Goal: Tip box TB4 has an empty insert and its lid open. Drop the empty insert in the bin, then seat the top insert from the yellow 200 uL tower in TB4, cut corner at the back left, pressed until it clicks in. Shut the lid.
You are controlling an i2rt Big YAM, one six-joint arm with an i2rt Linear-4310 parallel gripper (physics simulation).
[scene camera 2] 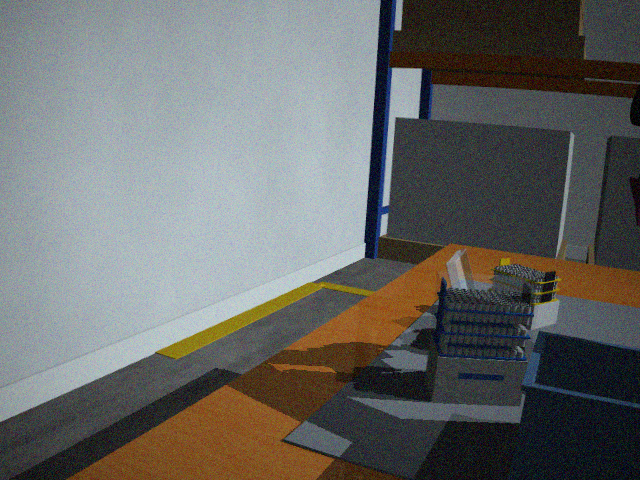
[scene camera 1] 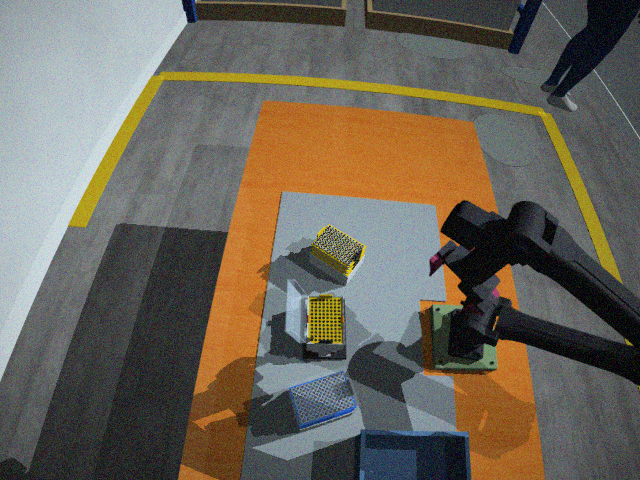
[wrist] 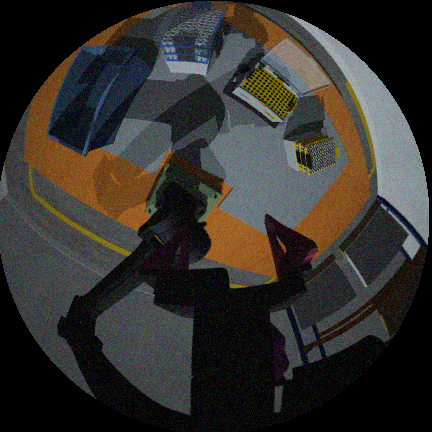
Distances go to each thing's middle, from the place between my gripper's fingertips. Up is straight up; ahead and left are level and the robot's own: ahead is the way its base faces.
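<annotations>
The blue bin (scene camera 2: 574,410) is 350 mm to the left of my hand and 160 mm below it. Then there is the clear lid (scene camera 1: 296,299), which I find 300 mm ahead of my hand, 60 mm to the left of it and 110 mm below it. With the yellow insert (scene camera 1: 325,313) it is my hand that is 50 mm to the right of the insert, 230 mm short of it and 150 mm above it.
</annotations>
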